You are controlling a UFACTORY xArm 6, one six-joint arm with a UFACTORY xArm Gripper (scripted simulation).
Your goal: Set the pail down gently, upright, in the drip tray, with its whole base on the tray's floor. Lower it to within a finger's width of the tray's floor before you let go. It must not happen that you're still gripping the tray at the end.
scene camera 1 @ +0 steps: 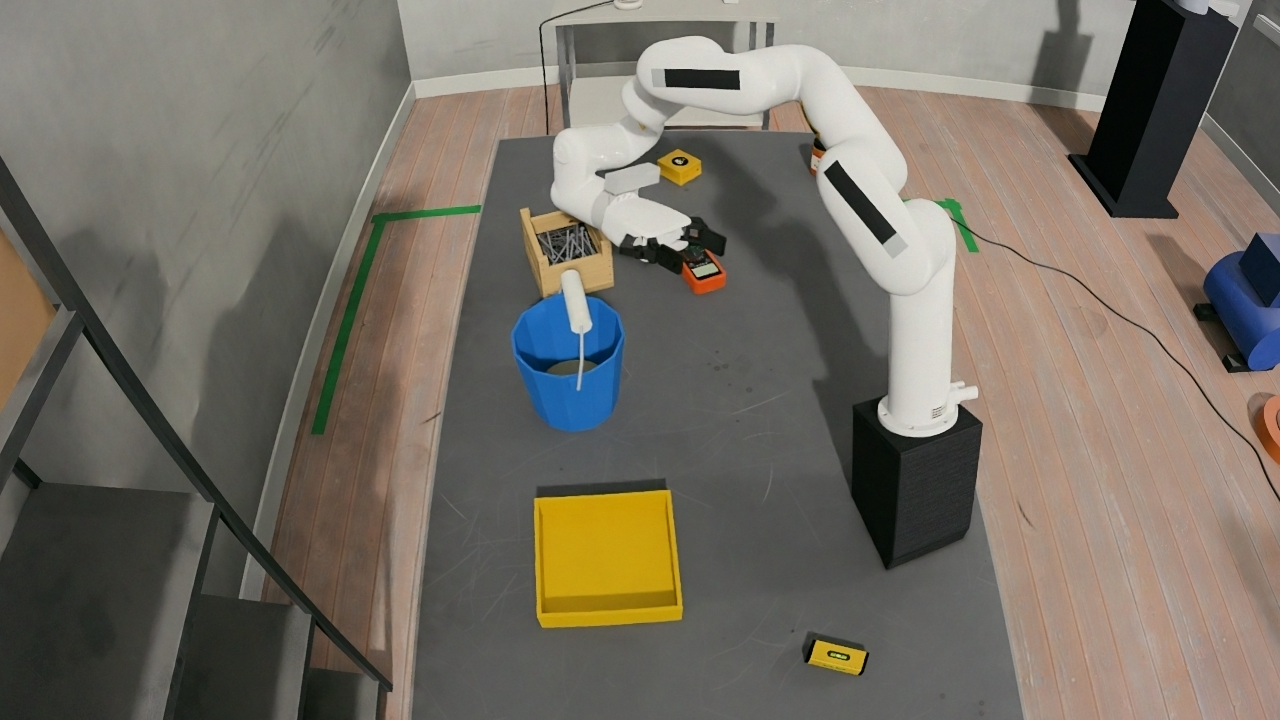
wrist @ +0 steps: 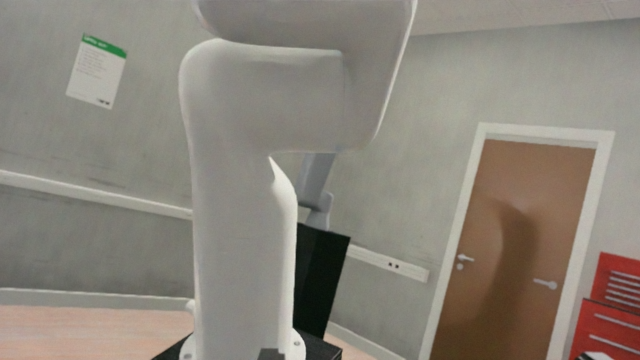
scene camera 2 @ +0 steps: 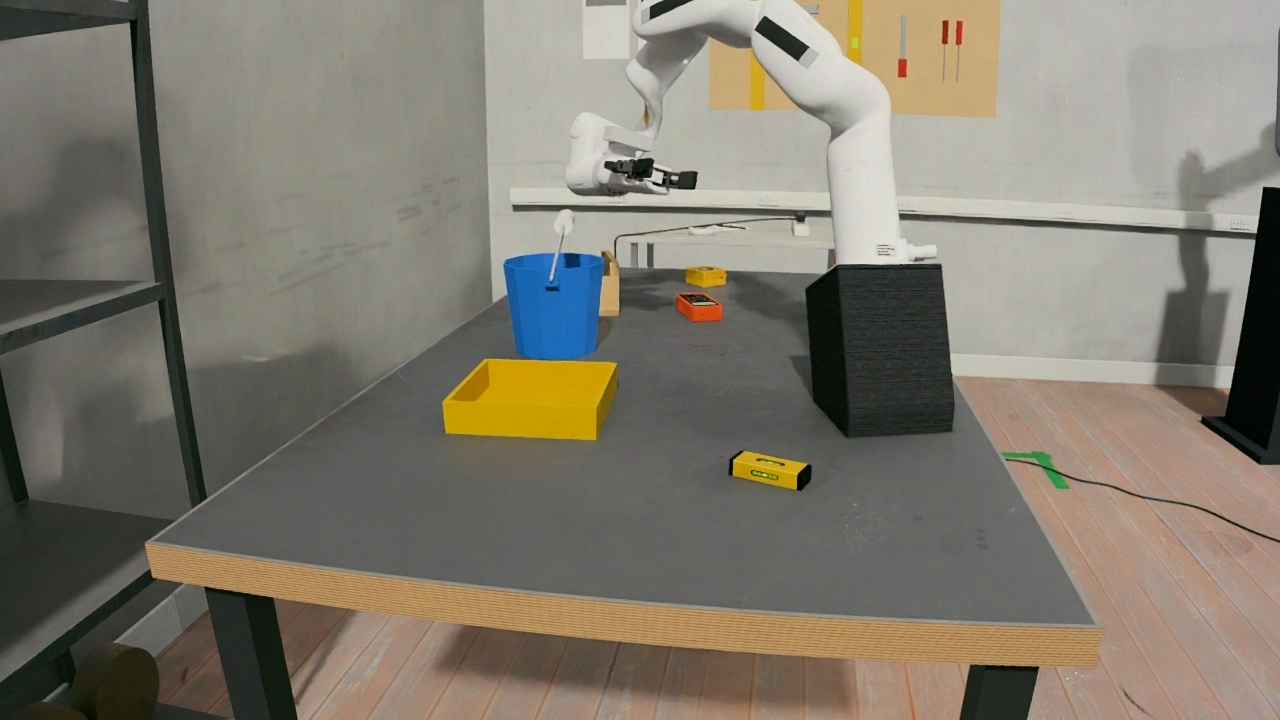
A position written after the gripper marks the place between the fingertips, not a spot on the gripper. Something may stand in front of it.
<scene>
In view: the gripper (scene camera 1: 703, 256), a yellow drip tray (scene camera 1: 608, 553), a blue pail (scene camera 1: 542, 337), an orange multimeter (scene camera 2: 696, 308) and a yellow spirit level (scene camera 2: 789, 474).
The yellow drip tray is seen too in scene camera 2 (scene camera 2: 525, 398). The blue pail is seen too in scene camera 2 (scene camera 2: 557, 321). The gripper also shows in scene camera 2 (scene camera 2: 674, 174). The wrist view does not show the yellow drip tray: it is out of frame. The wrist view misses the blue pail: it is out of frame.
</scene>
